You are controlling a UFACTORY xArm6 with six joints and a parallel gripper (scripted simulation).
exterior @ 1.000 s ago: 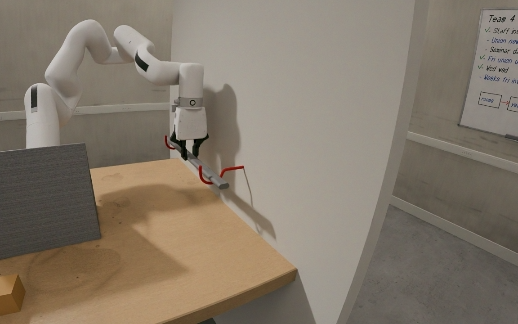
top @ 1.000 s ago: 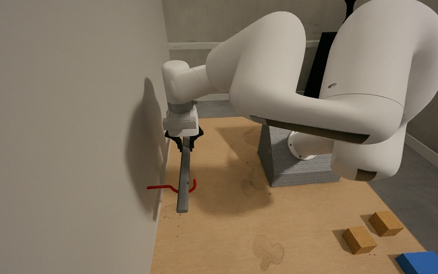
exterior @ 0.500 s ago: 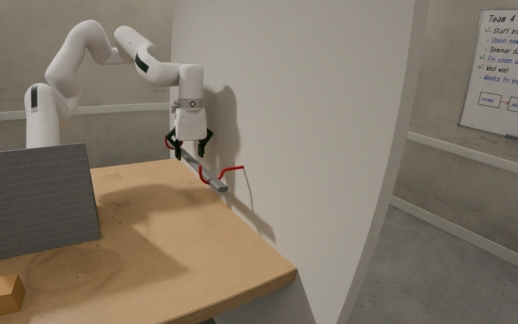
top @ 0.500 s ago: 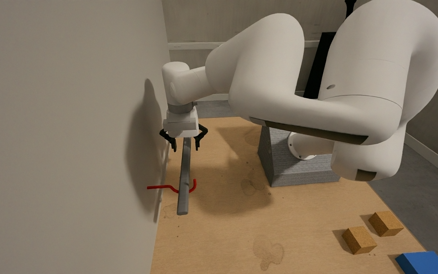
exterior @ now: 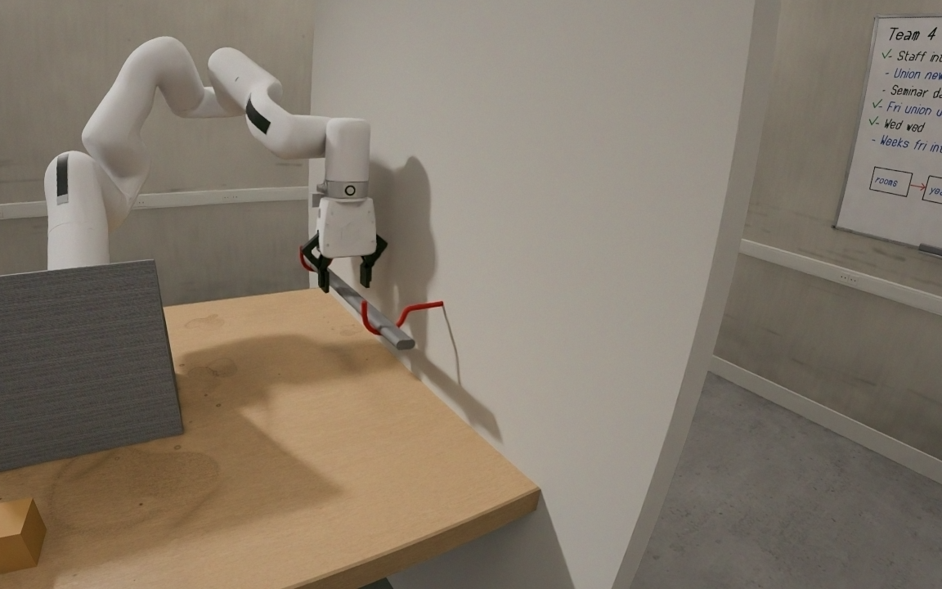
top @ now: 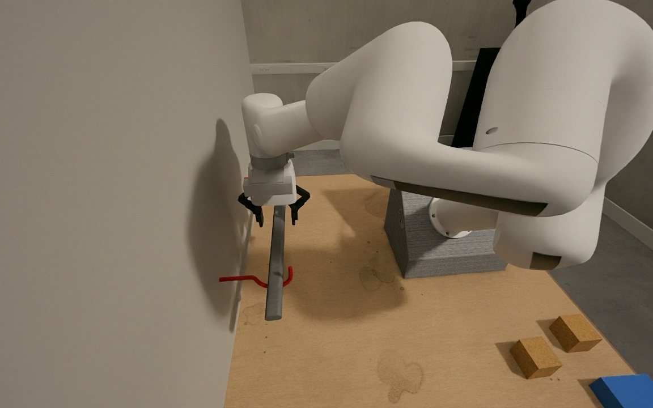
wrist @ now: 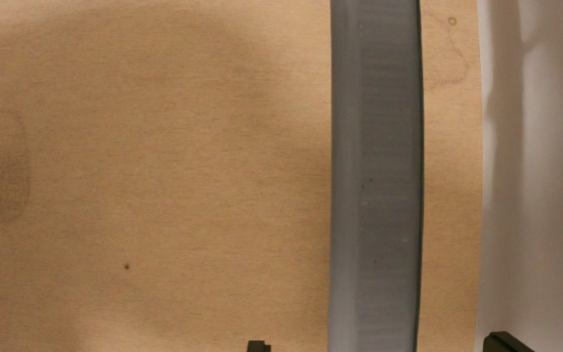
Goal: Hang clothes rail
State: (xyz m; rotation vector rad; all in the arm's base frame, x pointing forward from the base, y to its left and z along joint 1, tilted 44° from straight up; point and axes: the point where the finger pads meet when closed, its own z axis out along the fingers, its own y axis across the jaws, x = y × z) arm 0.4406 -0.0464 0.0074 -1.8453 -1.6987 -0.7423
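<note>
Now: hand 2 cm above the grey clothes rail. Also, from my hand: white wall (12 cm ahead, 1 cm to the right, 26 cm above); then blue block (62 cm behind, 43 cm to the left, 15 cm below).
</note>
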